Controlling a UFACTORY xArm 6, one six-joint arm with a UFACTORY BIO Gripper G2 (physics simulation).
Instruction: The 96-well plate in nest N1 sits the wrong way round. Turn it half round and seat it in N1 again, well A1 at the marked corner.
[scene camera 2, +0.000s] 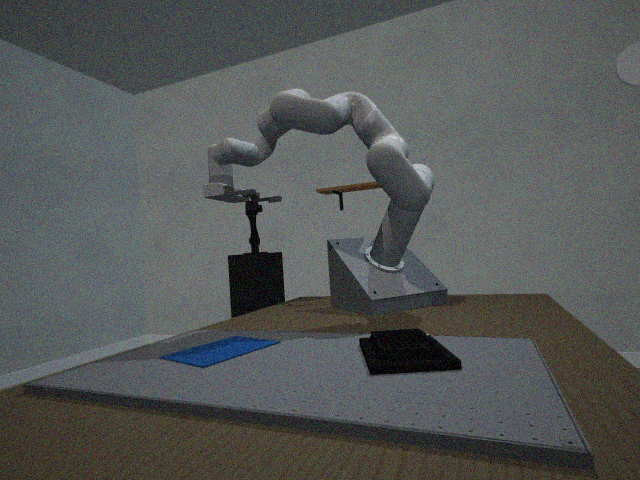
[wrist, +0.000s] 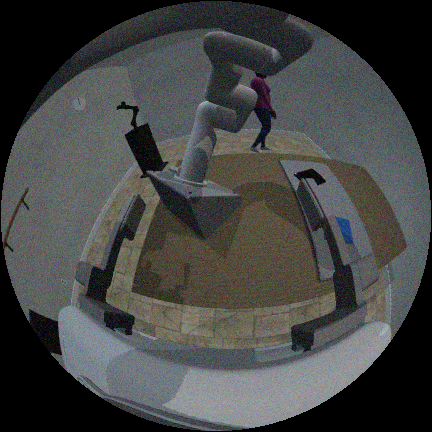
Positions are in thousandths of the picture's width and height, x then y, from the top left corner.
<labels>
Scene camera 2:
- gripper: 420, 407
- black 96-well plate: 638, 718
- blue flat sheet: 327, 739
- black nest N1: 709, 757
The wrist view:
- gripper: 497, 439
</labels>
